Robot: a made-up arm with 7 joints.
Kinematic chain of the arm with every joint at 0, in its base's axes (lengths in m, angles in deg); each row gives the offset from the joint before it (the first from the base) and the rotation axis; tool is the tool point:
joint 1: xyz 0 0 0.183 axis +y
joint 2: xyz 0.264 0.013 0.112 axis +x
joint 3: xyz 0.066 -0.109 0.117 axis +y
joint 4: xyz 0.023 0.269 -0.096 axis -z
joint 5: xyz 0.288 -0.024 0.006 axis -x
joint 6: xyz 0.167 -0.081 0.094 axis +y
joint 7: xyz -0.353 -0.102 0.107 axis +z
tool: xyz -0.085 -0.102 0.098
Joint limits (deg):
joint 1: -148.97..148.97
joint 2: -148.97..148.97
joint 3: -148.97..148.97
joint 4: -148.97..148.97
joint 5: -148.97..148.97
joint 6: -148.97..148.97
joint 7: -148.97..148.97
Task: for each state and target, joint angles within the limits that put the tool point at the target. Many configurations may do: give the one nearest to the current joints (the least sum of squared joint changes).
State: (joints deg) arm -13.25 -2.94 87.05 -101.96 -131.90 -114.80 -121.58
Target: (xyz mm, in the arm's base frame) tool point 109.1 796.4 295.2
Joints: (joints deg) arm -13.52 -32.99 62.82 -94.27 -106.93 -127.62 -118.22
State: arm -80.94 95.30 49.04 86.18 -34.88 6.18 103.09
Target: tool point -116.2 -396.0 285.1
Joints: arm -81.96 84.32 48.17 94.26 -34.39 -2.09 102.57
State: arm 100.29 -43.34 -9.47 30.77 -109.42 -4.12 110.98
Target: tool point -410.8 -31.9 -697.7
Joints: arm 120.05 -42.47 -38.83 2.69 -131.98 33.99 105.44
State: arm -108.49 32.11 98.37 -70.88 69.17 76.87 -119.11
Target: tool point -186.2 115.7 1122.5
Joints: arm -57.73 42.75 109.72 -88.29 53.70 40.97 -112.50
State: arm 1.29 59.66 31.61 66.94 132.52 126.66 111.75
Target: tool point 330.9 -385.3 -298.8
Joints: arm 17.88 52.34 32.47 95.37 131.07 133.14 114.46
